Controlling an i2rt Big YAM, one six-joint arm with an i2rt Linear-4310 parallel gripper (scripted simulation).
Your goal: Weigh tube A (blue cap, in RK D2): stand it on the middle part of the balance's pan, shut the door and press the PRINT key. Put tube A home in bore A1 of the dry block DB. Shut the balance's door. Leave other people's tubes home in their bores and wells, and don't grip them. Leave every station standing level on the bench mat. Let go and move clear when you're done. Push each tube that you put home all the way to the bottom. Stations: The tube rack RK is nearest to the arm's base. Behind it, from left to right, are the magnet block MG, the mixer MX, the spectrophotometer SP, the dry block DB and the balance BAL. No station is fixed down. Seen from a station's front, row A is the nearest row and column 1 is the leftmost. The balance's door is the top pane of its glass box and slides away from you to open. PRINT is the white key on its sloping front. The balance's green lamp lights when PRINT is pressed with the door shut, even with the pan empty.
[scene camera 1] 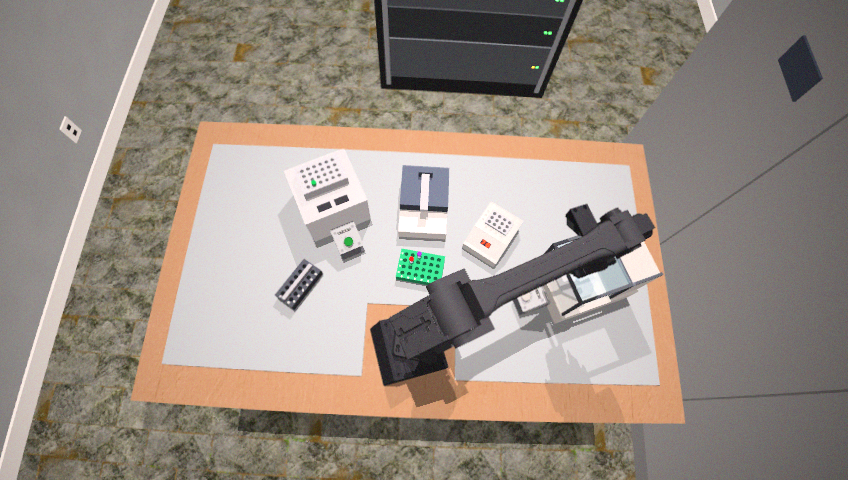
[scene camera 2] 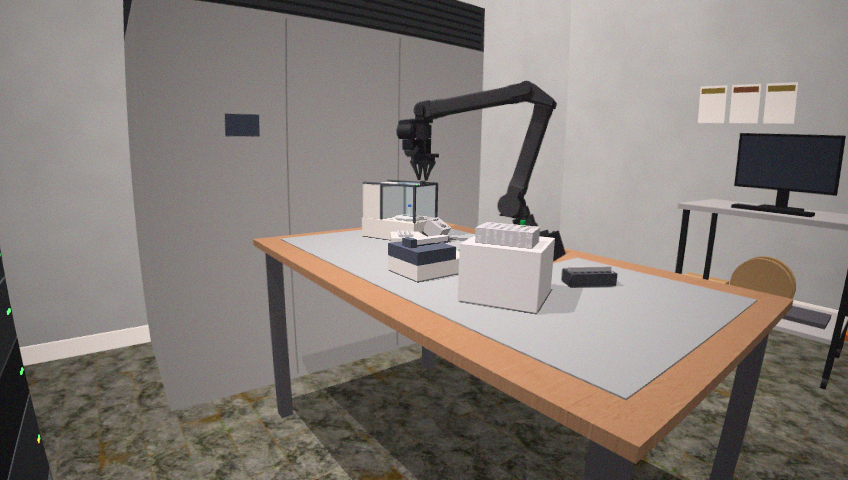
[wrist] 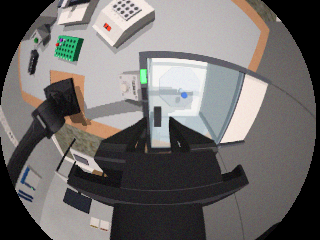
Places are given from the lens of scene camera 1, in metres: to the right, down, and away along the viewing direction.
dry block DB [scene camera 1: 487, 242]: 0.18, 0.01, 1.27
black magnet block [scene camera 1: 305, 276]: -0.33, 0.10, 1.24
